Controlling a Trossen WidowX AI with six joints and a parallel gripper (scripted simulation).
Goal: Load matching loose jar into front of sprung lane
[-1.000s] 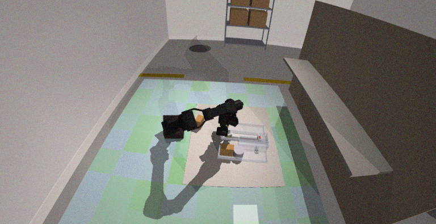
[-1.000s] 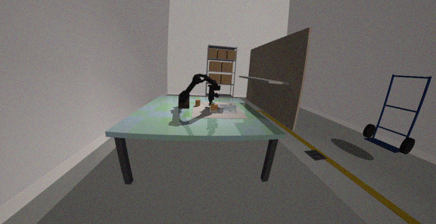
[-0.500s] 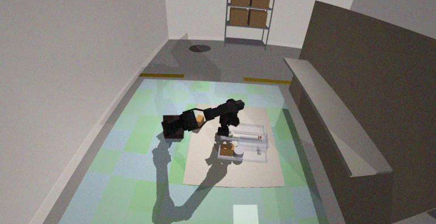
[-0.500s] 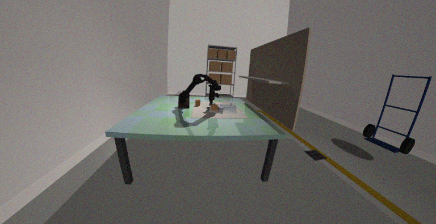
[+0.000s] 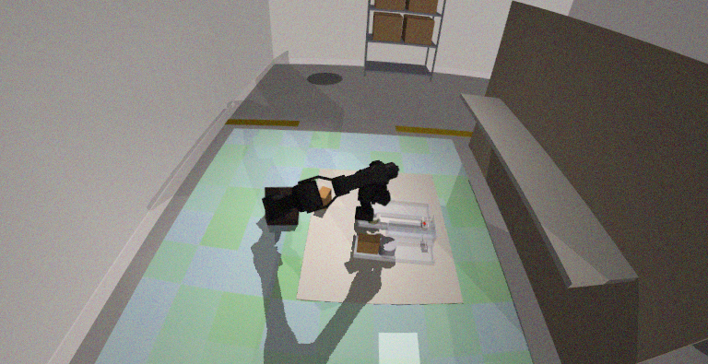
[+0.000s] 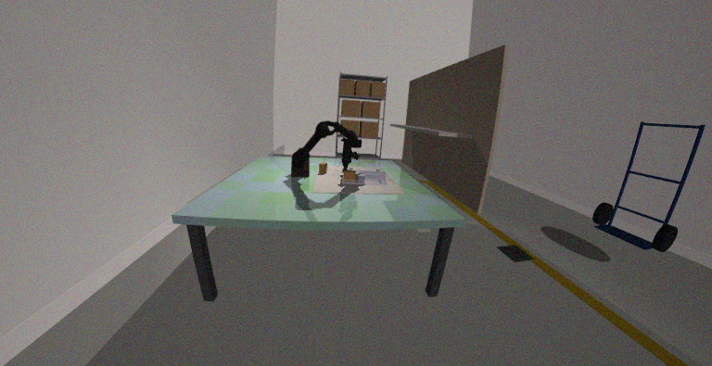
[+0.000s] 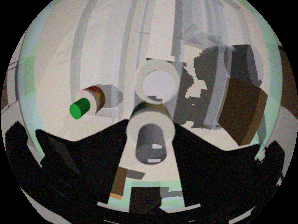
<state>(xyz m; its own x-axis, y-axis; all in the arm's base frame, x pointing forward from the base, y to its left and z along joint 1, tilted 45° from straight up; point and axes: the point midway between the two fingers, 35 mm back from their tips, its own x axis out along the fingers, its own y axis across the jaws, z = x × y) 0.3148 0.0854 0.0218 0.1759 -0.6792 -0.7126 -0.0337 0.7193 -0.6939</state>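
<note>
My gripper tip is 13 cm to the left of the brown box, 3 cm short of it and 1 cm above it. Also, from my gripper tip: clear lane rack: 16 cm ahead, 3 cm below, 2 cm to the right; then grey can: 13 cm to the right, 10 cm ahead, 2 cm below; then red part: 23 cm ahead, 4 cm to the right, 2 cm above.
</note>
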